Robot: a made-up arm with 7 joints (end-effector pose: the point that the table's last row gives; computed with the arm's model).
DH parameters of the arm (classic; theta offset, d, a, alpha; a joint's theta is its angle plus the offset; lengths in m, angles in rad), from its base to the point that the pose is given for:
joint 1: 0 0.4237 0 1.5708
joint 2: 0 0.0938 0 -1.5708
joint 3: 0 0.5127 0.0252 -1.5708
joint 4: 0 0.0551 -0.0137 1.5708
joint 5: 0 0.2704 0 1.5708
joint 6: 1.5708 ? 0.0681 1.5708
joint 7: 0 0.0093 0 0
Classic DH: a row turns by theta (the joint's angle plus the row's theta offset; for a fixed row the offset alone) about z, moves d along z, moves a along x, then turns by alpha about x.
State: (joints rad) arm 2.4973 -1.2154 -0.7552 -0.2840 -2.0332 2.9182 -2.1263
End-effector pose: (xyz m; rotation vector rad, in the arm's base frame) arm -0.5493 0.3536 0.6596 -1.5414 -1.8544 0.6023
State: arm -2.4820 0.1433 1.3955 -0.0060 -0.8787 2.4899 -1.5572
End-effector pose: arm 0.0355 0.2252 1.1414 -1.0176 0.2740 -0.3140
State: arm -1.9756 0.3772 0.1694 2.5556 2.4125 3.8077 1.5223
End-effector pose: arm 0.0577 -0.0065 0.7765 -1.6924 0.2310 0.6782
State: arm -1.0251 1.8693 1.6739 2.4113 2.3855 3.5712 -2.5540
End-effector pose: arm -0.1169 0.2733 0.1951 0.2486 -0.7463 0.2082
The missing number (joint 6, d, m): 0.0667
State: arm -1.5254 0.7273 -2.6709 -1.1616 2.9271 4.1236 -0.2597
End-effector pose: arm -0.1282 0.1862 0.9980 -1.8741 1.4712 1.2470
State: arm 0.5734 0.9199 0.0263 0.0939 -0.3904 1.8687 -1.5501
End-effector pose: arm -0.5070 -0.4178 0.8549 -0.5105 -1.1391 1.5481
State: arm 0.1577 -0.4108 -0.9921 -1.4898 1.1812 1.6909 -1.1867
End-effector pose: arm 0.0588 0.1022 0.9984 -1.4399 0.8754 2.2016
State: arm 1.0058 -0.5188 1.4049 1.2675 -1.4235 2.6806 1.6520
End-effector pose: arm 0.0500 0.3044 1.0192 0.0199 -0.9025 0.4528
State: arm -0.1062 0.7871 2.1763 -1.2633 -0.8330 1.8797 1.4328
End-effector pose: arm -0.3124 -0.3057 0.8351 1.2289 0.1569 -0.0481
